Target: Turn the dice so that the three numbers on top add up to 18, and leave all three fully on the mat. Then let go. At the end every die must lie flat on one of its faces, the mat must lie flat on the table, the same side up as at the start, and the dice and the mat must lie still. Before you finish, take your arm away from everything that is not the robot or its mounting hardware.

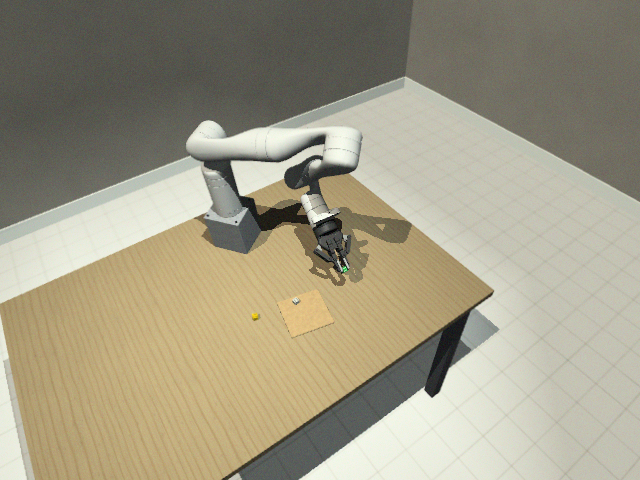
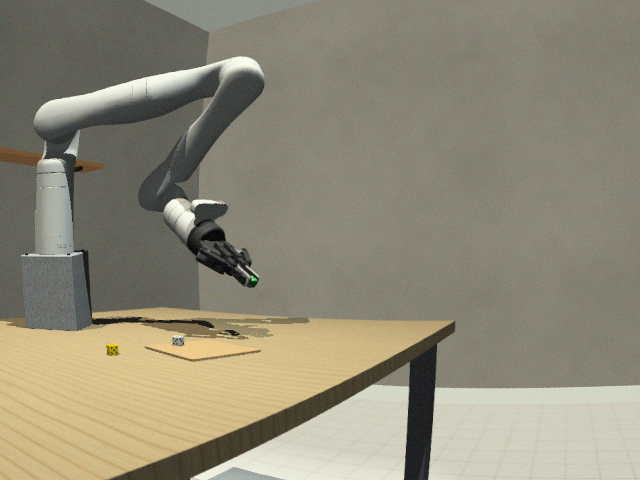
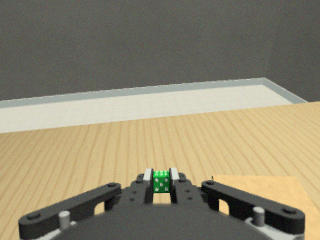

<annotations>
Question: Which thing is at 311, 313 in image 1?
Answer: A tan square mat.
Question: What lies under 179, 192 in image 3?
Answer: My gripper.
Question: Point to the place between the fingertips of my gripper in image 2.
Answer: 252, 282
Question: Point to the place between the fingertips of my gripper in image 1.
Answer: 344, 270
</annotations>
